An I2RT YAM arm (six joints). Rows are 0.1 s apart.
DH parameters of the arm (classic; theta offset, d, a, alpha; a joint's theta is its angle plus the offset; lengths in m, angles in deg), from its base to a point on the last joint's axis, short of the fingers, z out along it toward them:
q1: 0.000 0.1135 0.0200 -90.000
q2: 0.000 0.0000 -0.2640 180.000
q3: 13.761 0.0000 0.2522 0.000
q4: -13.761 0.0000 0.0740 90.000
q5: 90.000 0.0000 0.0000 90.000
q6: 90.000 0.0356 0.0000 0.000
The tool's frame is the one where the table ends.
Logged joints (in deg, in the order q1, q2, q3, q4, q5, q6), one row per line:
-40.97 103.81 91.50 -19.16 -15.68 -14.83
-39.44 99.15 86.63 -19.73 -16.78 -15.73
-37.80 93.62 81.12 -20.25 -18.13 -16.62
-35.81 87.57 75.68 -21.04 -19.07 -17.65
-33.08 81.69 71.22 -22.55 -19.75 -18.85
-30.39 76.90 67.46 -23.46 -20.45 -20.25
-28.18 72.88 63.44 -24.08 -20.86 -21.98
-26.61 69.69 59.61 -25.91 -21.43 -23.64
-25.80 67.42 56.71 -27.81 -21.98 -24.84
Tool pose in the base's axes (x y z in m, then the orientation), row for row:
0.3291 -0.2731 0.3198 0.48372 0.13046 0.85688 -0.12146
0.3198 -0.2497 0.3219 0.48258 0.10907 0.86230 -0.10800
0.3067 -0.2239 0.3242 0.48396 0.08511 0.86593 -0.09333
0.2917 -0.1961 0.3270 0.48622 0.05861 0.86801 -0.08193
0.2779 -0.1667 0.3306 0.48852 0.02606 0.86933 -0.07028
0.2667 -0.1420 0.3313 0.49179 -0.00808 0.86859 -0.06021
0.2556 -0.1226 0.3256 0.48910 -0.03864 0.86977 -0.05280
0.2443 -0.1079 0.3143 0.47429 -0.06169 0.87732 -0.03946
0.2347 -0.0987 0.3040 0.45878 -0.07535 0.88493 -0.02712
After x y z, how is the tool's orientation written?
As a quaternion, w x y z.
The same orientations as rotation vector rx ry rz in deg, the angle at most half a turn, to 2 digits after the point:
18.21 119.58 -16.95
15.23 120.40 -15.08
11.88 120.83 -13.02
8.17 121.00 -11.42
3.63 121.06 -9.79
-1.12 120.79 -8.37
-5.38 121.09 -7.35
-8.65 122.95 -5.53
-10.63 124.87 -3.83

